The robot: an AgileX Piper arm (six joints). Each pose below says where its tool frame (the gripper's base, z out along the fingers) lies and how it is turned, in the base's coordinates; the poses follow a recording.
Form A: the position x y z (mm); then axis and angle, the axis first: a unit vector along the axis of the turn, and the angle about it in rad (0 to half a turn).
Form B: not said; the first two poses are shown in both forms.
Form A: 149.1 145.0 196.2 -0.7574 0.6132 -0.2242 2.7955
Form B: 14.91 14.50 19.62 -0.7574 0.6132 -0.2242 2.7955
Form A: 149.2 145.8 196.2 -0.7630 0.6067 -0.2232 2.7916
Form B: 14.92 14.58 19.62 -0.7630 0.6067 -0.2232 2.7916
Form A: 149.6 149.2 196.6 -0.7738 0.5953 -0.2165 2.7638
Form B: 14.96 14.92 19.66 -0.7738 0.5953 -0.2165 2.7638
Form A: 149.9 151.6 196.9 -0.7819 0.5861 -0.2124 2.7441
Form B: 14.99 15.16 19.69 -0.7819 0.5861 -0.2124 2.7441
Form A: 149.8 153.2 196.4 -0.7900 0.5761 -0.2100 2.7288
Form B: 14.98 15.32 19.64 -0.7900 0.5761 -0.2100 2.7288
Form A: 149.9 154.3 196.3 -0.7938 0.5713 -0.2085 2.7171
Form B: 14.99 15.43 19.63 -0.7938 0.5713 -0.2085 2.7171
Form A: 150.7 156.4 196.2 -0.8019 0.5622 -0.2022 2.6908
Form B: 15.07 15.64 19.62 -0.8019 0.5622 -0.2022 2.6908
